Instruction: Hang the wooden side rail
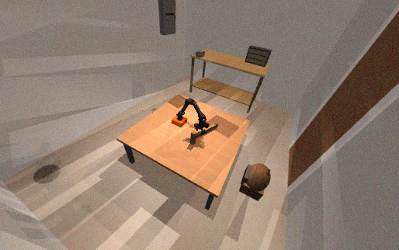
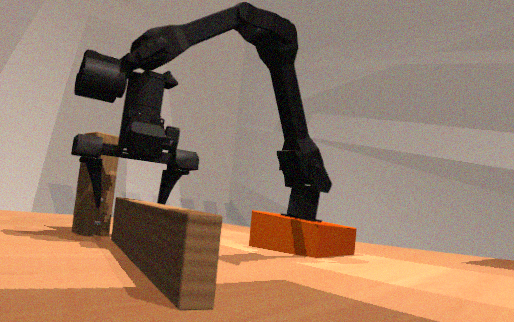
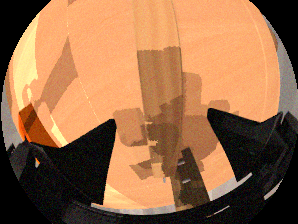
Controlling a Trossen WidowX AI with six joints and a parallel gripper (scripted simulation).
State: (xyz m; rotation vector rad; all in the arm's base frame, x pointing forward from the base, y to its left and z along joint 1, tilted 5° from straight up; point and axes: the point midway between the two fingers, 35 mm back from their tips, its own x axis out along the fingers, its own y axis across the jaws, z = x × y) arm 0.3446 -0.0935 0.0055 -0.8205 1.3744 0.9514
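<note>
My gripper tip is now 20 mm past the headboard post, 140 mm to the left of it and 30 mm below it.
</note>
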